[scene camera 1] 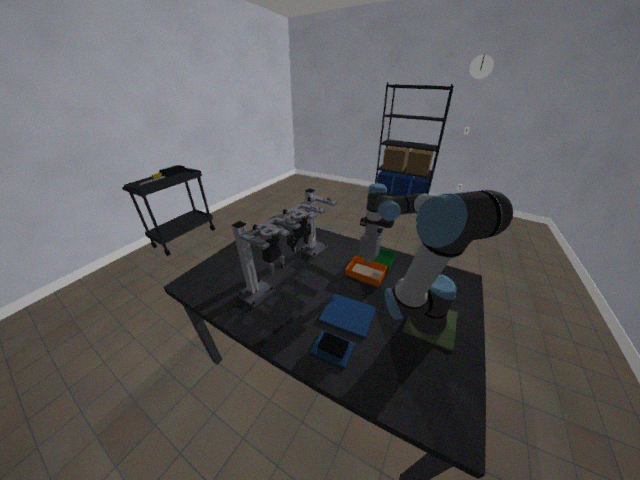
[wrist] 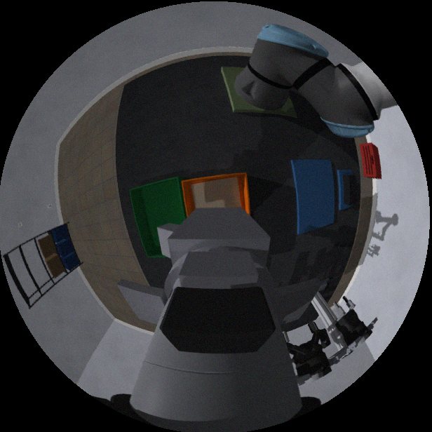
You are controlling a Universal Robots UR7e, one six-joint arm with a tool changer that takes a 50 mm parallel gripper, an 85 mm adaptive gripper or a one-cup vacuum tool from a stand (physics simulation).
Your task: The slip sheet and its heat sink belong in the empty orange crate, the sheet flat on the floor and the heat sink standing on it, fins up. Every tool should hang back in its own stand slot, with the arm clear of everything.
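Places are measured from the arm's base along level axes (x back, y down, z right), in millimetres.
Pixels of known places: arm's base, origin of the base link: [scene camera 1: 427, 319].
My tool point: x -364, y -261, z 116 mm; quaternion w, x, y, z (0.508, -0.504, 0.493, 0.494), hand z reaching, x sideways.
Note:
Ahead of a thing's pixels: the offset from my tool point to its top centre. "spot": to the spot under its first point.
The orange crate {dz +2, dx -1, dy +230 mm} [scene camera 1: 362, 278] [wrist: 246, 192] stands on the table's far side. The pale slip sheet {dz +2, dx +5, dy +268 mm} [scene camera 1: 363, 269] [wrist: 201, 194] lies in it and looks flat; its near part is hidden in the wrist view. A black block {dz -463, dx +108, dy +233 mm} [scene camera 1: 333, 344] [wrist: 349, 189], apparently the heat sink, sits in a small blue tray; its fins cannot be made out. My gripper [scene camera 1: 368, 260], the grey vacuum tool, points down over the crate. It appears to hold nothing; its cup is hidden in the wrist view. Two black tools {spot: dz -417, dx -233, dy -10 mm} [scene camera 1: 271, 251] [wrist: 309, 354] hang in the stand [scene camera 1: 247, 266].
A green crate {dz +142, dx -9, dy +230 mm} [scene camera 1: 386, 257] [wrist: 159, 215] adjoins the orange crate. A flat blue platform {dz -290, dx +67, dy +263 mm} [scene camera 1: 347, 314] [wrist: 314, 196] lies between the orange crate and the small tray. The arm's base stands on a green plate [scene camera 1: 445, 338] [wrist: 229, 89]. The tool stand rises along the opposite side of the table.

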